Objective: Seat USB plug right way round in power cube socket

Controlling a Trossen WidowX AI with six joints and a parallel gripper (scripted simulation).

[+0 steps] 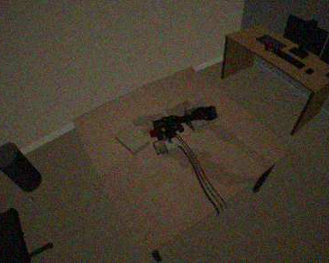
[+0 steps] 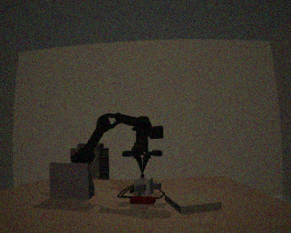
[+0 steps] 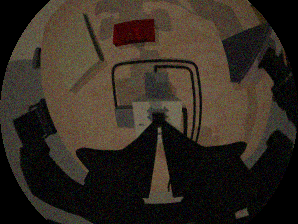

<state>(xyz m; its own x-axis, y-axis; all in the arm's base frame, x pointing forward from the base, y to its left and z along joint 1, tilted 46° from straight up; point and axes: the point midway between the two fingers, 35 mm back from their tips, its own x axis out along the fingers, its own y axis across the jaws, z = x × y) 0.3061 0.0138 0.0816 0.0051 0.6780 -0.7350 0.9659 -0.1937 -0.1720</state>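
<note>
My gripper tip is now 20 mm above the dark USB plug. From my gripper tip the other things lie so: red block 180 mm to the right, 100 mm below; then flat pale slab 240 mm to the right, 180 mm ahead, 100 mm below.
</note>
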